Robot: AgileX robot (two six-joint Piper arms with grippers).
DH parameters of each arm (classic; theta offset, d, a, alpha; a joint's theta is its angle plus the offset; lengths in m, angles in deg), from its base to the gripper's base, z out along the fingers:
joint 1: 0 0.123 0 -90
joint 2: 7.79 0 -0.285 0
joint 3: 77.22 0 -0.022 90
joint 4: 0 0.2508 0 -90
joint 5: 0 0 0.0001 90
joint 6: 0 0.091 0 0
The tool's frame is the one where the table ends.
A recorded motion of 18 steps. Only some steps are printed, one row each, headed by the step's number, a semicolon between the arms.
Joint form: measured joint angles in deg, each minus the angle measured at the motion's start. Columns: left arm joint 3, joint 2, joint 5, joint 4, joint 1, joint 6; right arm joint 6, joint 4, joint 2, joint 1, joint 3, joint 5.
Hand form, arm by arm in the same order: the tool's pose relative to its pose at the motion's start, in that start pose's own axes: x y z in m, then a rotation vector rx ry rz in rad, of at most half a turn. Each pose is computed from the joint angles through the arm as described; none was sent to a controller.
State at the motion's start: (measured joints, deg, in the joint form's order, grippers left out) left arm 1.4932 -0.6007 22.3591 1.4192 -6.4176 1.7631; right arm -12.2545 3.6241 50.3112 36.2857 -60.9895 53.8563
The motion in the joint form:
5: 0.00 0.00 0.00 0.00 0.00 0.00; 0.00 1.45 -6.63 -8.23 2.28 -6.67
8: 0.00 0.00 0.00 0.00 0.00 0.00; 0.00 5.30 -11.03 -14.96 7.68 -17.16
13: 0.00 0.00 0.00 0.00 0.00 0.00; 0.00 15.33 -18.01 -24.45 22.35 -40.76
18: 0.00 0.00 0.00 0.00 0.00 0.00; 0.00 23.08 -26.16 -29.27 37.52 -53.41
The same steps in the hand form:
5: 0.0000 0.0000 0.0000 0.0000 0.0000 0.0000; 0.0079 -0.0150 -0.0292 0.1384 -0.1768 0.0890
8: 0.0000 0.0000 0.0000 0.0000 0.0000 0.0000; 0.0192 -0.0233 -0.0356 0.2384 -0.3402 0.1825
13: 0.0000 0.0000 0.0000 0.0000 0.0000 0.0000; 0.0550 -0.0354 -0.0276 0.4111 -0.6343 0.3775
18: 0.0000 0.0000 0.0000 0.0000 0.0000 0.0000; 0.1120 -0.0323 -0.0111 0.5232 -0.7520 0.5330

